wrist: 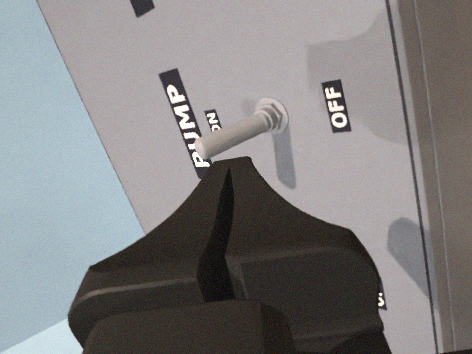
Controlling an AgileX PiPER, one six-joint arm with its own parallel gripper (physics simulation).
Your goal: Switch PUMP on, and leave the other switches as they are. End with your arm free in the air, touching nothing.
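Note:
The PUMP switch (235,134) is a pale round lever on a hexagonal nut. It leans away from the OFF label (337,106), toward the ON label (212,119) and the PUMP label (179,107); its tip covers part of the lettering. My gripper (235,182) is shut and empty, with its fingertips together. In the picture the fingertips lie just below the lever, with a narrow strip of panel showing between them. The depth between fingertips and panel is hard to tell.
The grey panel (240,55) has its left edge against a light blue background. Part of another dark label (142,6) shows at the top left, and part of one more (382,300) beside the gripper at lower right. A brownish surface (450,150) lies beyond the panel's right edge.

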